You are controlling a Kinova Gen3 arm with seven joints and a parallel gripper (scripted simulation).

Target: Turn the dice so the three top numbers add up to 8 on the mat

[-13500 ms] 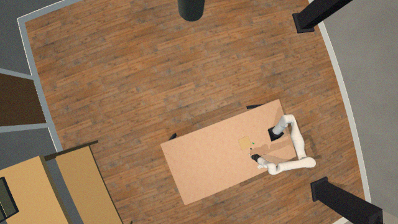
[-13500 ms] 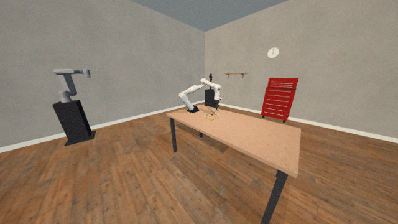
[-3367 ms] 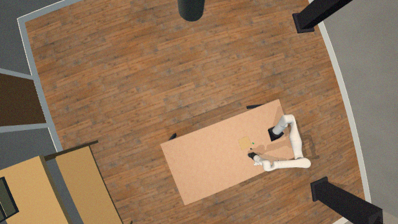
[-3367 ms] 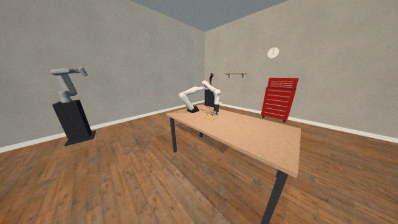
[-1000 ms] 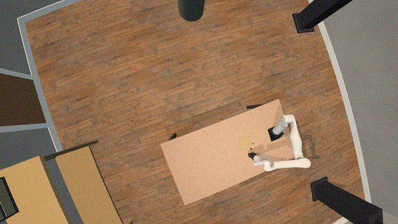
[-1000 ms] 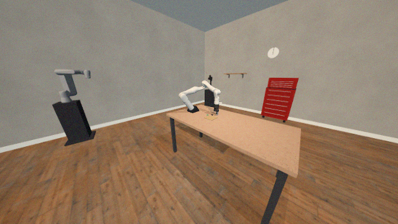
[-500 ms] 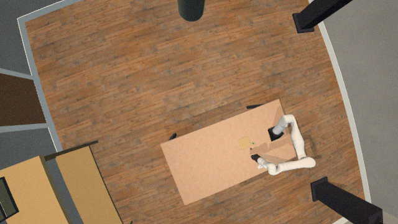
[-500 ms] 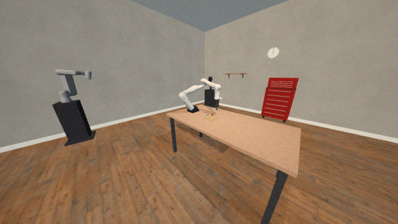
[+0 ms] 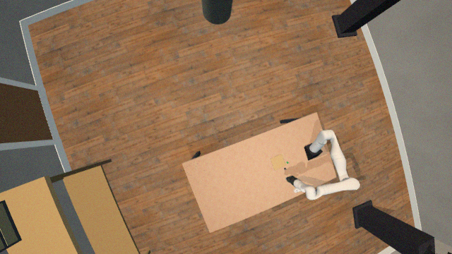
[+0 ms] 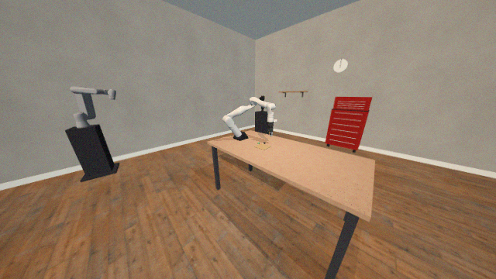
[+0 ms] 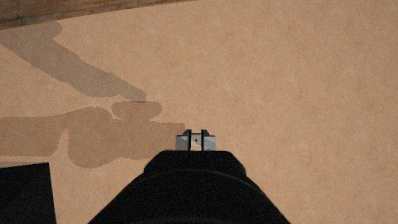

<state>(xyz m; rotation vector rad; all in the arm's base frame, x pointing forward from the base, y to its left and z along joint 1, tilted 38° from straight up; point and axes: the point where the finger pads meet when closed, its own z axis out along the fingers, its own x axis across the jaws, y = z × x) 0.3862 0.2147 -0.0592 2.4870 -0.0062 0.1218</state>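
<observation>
My gripper is now 15 cm to the left of the tan mat, 11 cm above it and 1 cm short of it. The rest, counted from my hand: black die (11 cm below, 6 cm to the right, 5 cm behind); green die (12 cm to the right, 11 cm below, 9 cm behind); white die (1 cm below).
</observation>
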